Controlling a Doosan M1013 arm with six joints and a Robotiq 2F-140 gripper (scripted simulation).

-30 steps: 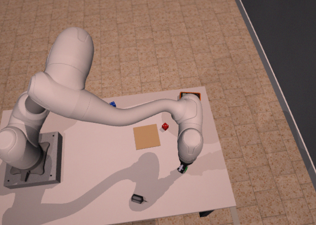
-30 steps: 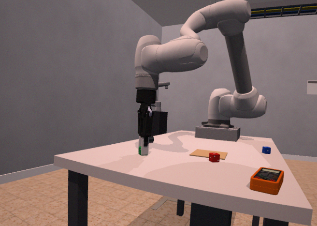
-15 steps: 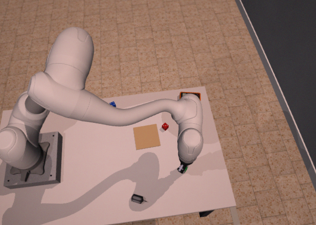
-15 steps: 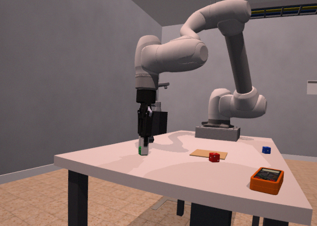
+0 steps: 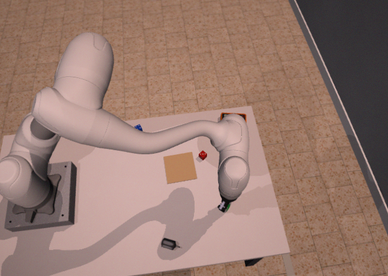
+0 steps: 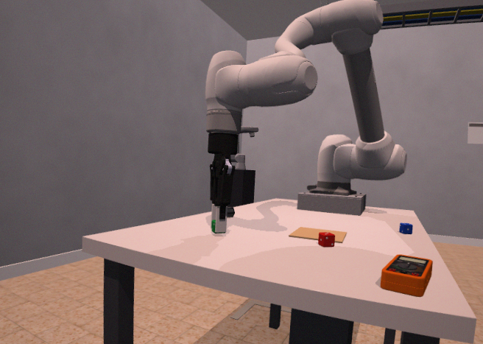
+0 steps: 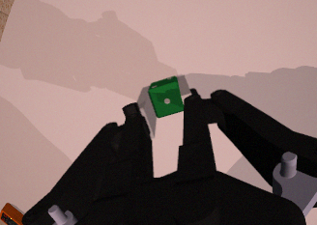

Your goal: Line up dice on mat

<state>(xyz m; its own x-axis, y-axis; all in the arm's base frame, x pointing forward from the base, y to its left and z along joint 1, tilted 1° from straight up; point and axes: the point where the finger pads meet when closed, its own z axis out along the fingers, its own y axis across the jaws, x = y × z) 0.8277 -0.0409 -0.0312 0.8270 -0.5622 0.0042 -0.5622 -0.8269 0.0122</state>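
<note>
The tan mat lies 210 mm behind my hand, 200 mm to the left of it and 40 mm below it. From my hand the other things lie so: red die 100 mm behind, 250 mm to the left, 30 mm below; then green die 20 mm below; then blue die 420 mm behind, 400 mm to the left, 30 mm below.
</note>
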